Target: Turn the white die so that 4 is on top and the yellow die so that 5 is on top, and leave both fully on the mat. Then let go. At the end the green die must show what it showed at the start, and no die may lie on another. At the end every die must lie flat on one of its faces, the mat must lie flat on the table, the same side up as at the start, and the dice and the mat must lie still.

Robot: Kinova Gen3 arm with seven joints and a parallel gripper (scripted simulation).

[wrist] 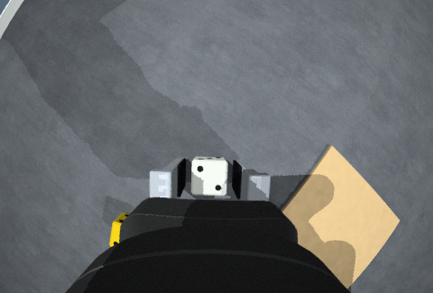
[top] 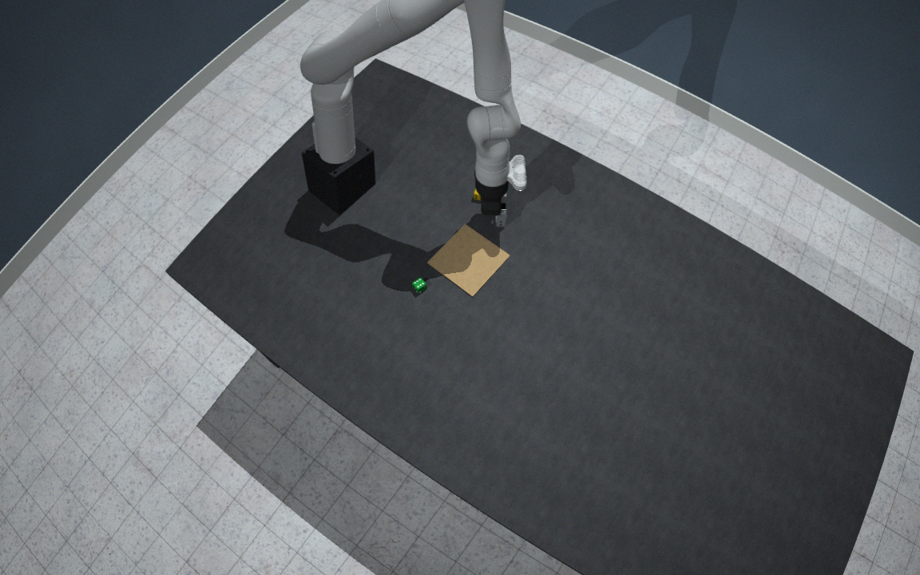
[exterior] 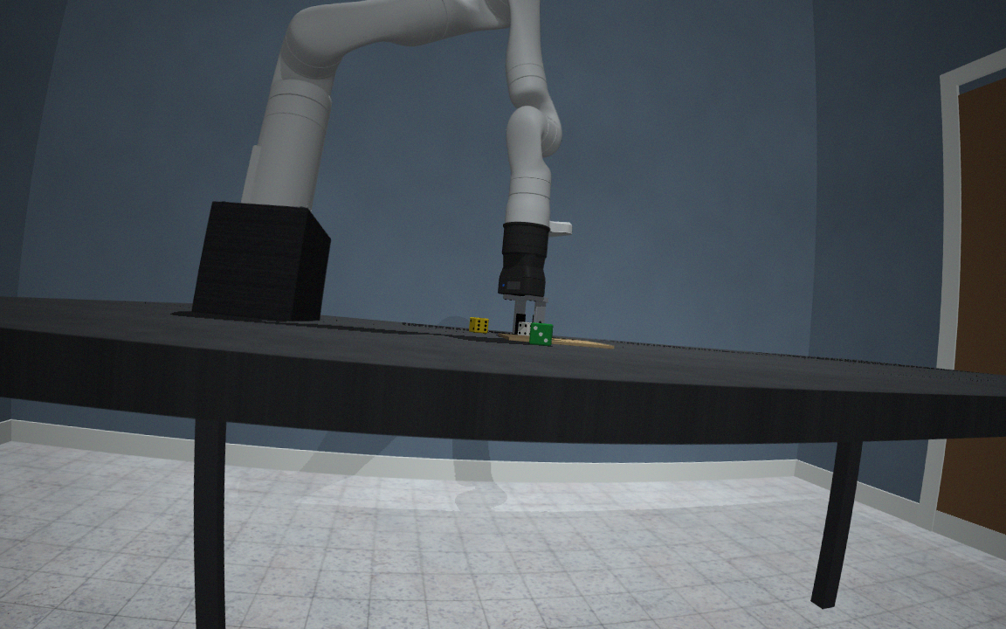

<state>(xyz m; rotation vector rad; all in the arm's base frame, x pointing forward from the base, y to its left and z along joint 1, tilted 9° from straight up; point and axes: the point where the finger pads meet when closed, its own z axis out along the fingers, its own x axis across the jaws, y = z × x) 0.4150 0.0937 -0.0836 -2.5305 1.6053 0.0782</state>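
My gripper is now 10 mm above the white die. From my hand the other things lie so: green die: 80 mm behind, 260 mm to the right, 10 mm below; yellow die: 80 mm behind, 40 mm to the left, 10 mm below; tan mat: 20 mm behind, 140 mm to the right, 20 mm below.
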